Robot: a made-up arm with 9 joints. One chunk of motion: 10 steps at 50 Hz.
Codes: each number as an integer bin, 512 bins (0 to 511) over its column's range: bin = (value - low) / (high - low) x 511, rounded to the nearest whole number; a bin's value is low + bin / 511 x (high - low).
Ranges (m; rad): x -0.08..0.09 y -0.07..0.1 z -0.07..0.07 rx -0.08..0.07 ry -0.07..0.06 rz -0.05..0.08
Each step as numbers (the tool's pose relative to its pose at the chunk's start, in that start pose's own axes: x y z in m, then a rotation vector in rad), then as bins.
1 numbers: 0.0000 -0.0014 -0.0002 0.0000 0.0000 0.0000
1 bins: 240 206 255 273 275 197
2 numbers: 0.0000 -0.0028 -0.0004 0.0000 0.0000 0.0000
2 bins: 240 202 254 273 275 197
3 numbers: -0.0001 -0.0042 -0.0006 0.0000 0.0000 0.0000
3 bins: 240 198 253 273 275 197
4 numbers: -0.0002 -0.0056 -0.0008 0.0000 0.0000 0.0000
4 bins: 240 194 253 273 275 197
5 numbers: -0.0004 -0.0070 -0.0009 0.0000 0.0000 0.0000
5 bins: 239 189 252 273 275 197
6 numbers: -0.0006 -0.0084 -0.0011 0.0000 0.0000 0.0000
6 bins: 239 185 251 273 275 197
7 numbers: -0.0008 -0.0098 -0.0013 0.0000 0.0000 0.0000
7 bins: 238 181 251 273 275 197
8 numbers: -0.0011 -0.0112 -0.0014 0.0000 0.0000 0.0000
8 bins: 237 177 250 273 275 197
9 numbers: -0.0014 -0.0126 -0.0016 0.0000 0.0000 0.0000
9 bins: 236 173 250 273 275 197
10 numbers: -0.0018 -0.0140 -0.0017 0.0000 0.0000 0.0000
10 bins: 235 168 249 273 275 197
